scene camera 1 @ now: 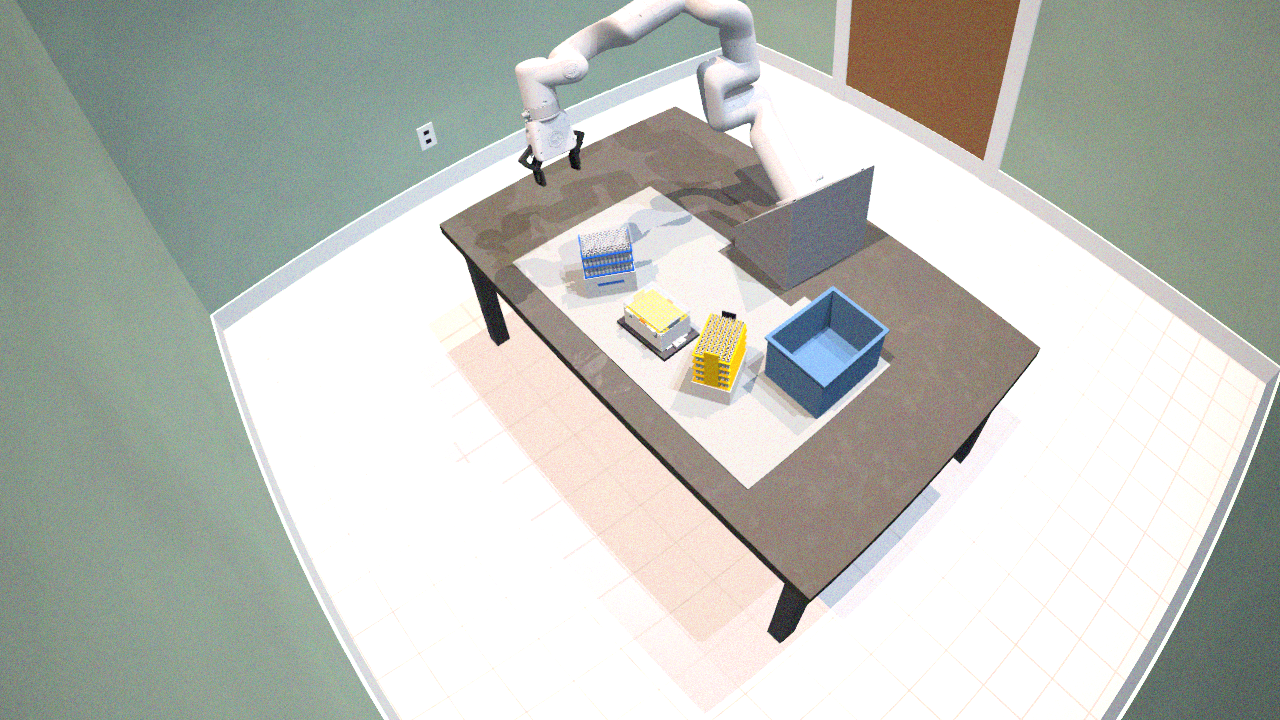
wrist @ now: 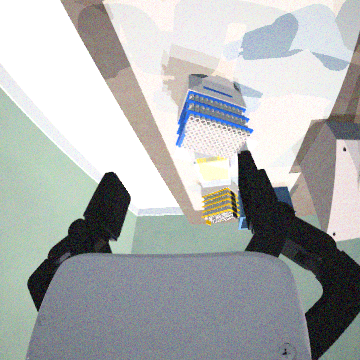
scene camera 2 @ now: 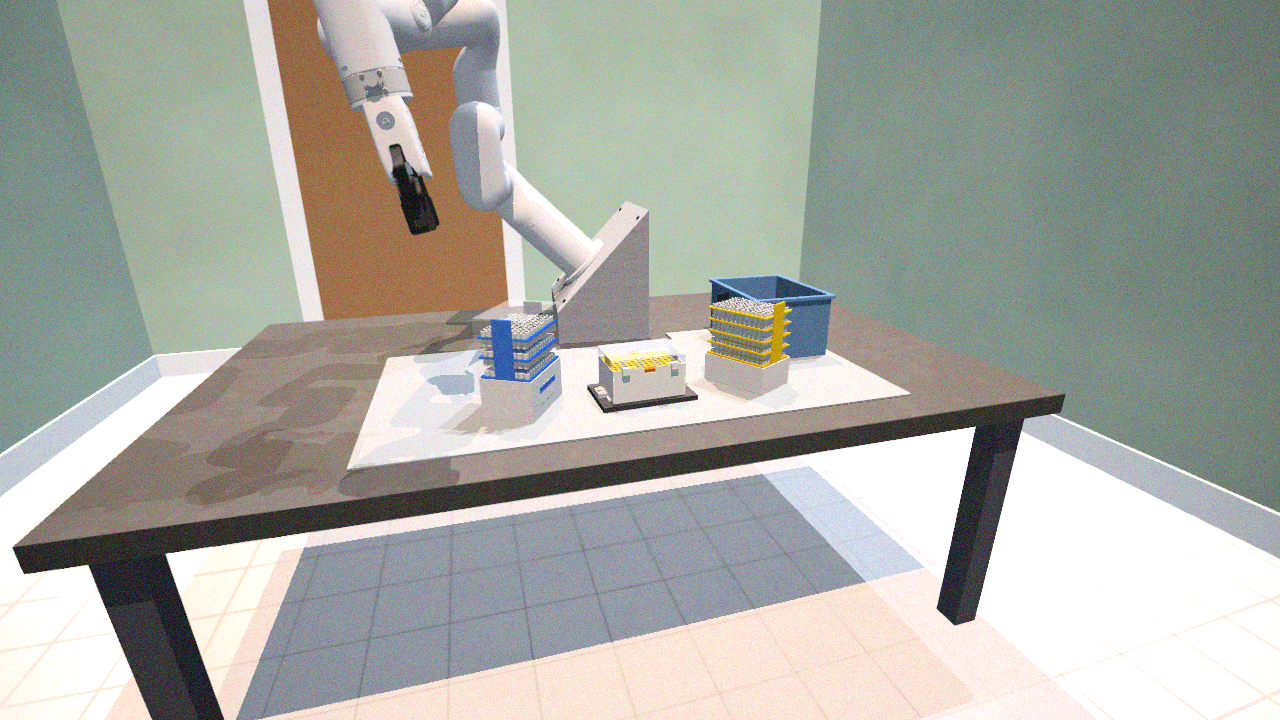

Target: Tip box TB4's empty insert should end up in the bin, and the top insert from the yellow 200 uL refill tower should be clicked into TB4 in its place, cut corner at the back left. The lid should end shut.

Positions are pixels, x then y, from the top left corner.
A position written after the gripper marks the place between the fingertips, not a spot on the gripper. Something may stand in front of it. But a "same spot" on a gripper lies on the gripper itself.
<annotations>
gripper: scene camera 1; wrist 176, 176; scene camera 2
same spot on gripper: [scene camera 2: 419, 211] = [scene camera 1: 536, 177]
same spot on pale mat: [scene camera 1: 763, 425] = [scene camera 2: 822, 373]
</annotations>
